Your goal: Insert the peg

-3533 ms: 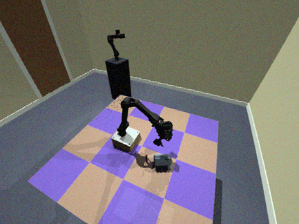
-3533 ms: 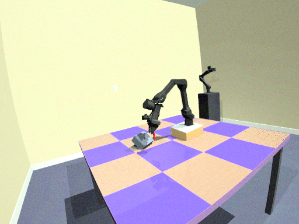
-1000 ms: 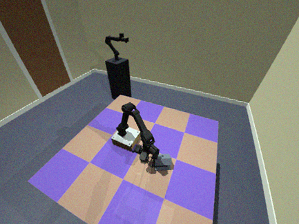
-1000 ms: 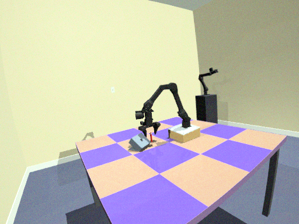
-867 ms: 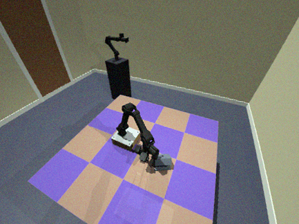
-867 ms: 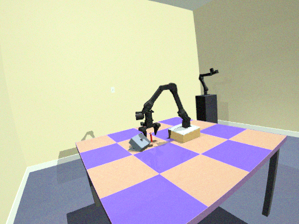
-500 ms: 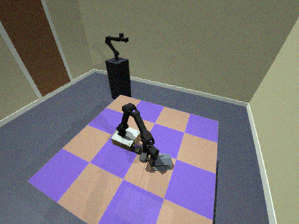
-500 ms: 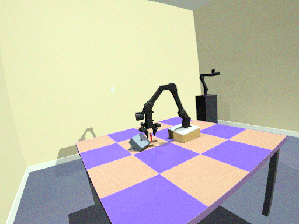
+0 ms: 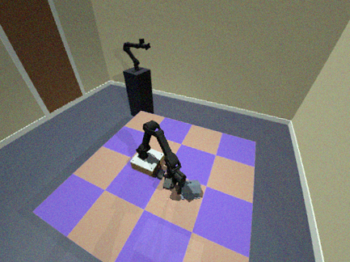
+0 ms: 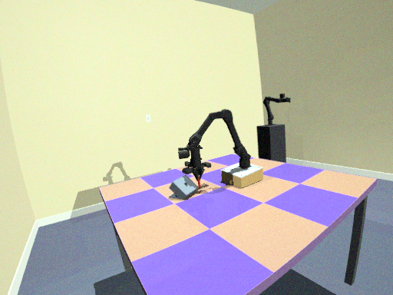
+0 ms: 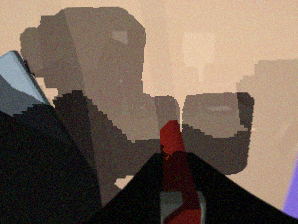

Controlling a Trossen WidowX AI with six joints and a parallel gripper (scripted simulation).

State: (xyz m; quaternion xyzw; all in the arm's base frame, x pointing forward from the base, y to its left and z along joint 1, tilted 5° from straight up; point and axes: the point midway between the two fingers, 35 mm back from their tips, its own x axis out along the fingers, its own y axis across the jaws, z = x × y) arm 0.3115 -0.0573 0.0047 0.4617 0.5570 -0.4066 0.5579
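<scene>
My gripper tip is 120 mm short of the grey sloped panel and 60 mm to the right of it. Round my gripper tip: red peg: 20 mm above.
</scene>
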